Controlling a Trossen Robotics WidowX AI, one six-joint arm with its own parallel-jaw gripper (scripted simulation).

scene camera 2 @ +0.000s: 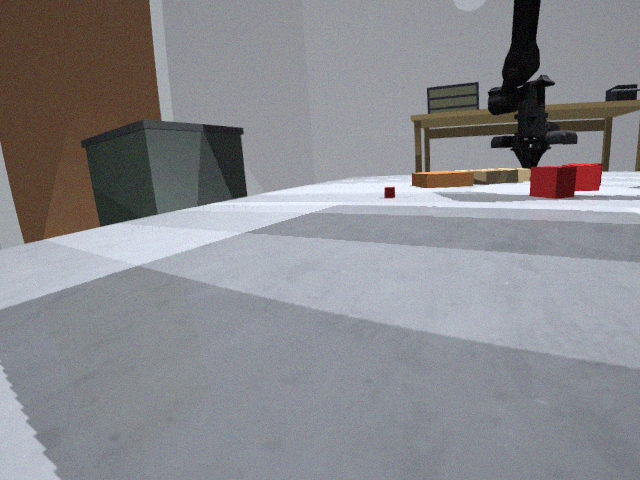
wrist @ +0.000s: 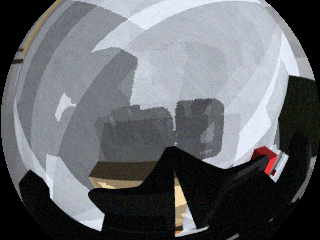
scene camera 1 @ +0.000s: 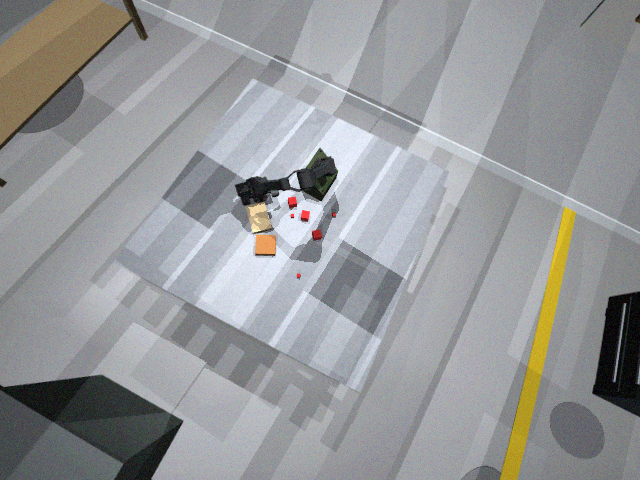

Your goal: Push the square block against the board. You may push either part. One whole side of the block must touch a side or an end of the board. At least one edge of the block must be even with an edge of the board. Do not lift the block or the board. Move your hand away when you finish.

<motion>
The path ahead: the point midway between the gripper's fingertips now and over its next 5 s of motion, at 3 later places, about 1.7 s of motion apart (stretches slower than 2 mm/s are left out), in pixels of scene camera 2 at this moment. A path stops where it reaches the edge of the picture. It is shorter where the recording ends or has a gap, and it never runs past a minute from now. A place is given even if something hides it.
My gripper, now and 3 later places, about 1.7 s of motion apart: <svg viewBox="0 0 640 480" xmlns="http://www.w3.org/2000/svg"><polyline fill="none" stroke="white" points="529,177 512,177 503,154 454,180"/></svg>
</motion>
